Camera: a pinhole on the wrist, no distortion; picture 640 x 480 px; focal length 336.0 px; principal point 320.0 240.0 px. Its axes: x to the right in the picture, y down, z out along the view. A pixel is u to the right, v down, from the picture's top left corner.
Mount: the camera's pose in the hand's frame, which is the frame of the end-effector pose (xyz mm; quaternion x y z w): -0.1 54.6 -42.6 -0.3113 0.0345 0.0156 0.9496
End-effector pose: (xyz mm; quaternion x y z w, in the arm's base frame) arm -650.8 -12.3 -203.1 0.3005 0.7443 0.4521 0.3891
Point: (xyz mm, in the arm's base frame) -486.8 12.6 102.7
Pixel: 72 461
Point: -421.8 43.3 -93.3
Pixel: 141 156
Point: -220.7 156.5 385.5
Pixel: 156 414
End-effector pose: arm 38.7 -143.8 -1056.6 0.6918 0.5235 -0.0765 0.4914
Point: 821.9 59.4 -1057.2
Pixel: 611 439
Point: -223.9 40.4 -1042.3
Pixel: behind the camera
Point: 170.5 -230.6 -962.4
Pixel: 177 283
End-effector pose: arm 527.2 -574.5 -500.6 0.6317 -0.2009 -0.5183 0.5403
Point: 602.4 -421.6 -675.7
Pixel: behind the camera
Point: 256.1 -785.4 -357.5
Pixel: 297 64
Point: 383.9 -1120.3 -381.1
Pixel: 530 155
